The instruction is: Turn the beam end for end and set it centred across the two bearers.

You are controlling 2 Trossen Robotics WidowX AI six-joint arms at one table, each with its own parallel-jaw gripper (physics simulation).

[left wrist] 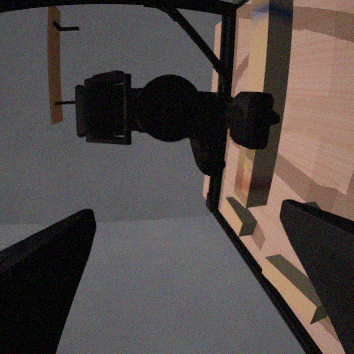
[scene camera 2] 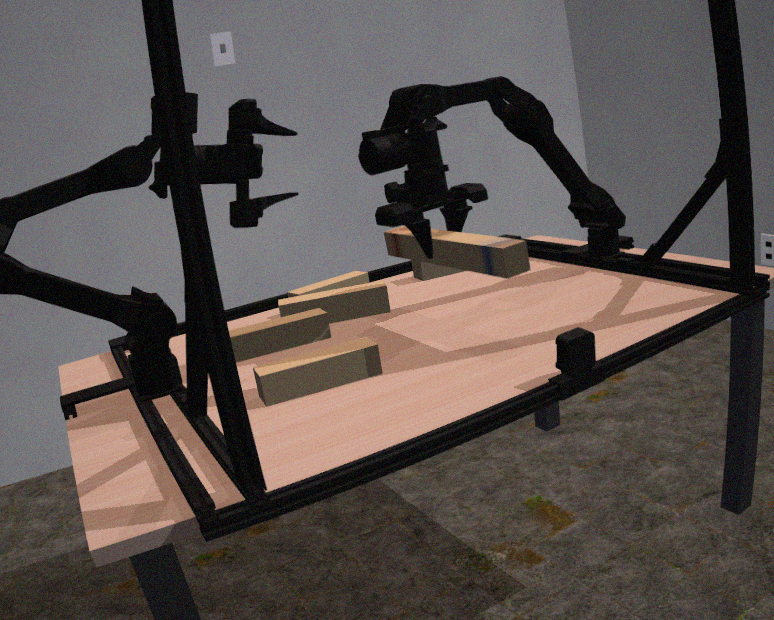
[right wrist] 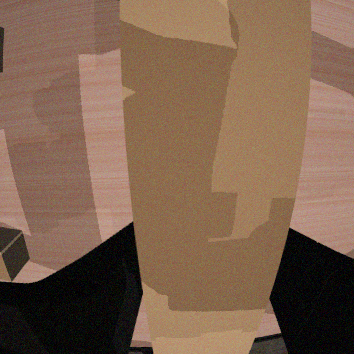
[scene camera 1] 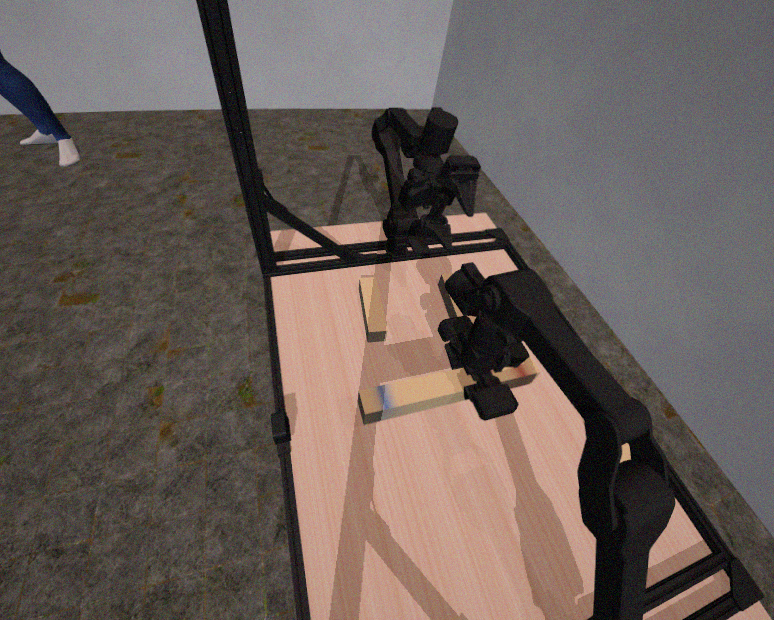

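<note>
The long wooden beam has a blue band near its left end and a red band near its right end in scene camera 1. My right gripper is shut on the beam from above, nearer the red end. Any gap under the beam is hard to tell. My left gripper is open and empty, high above the table's far end in scene camera 1. Several shorter wooden blocks, such as one block and another block, lie on the table; which are the bearers is unclear.
Another block and a partly hidden block are in view. A black upright post stands at the frame. A small black box sits on the table's edge rail.
</note>
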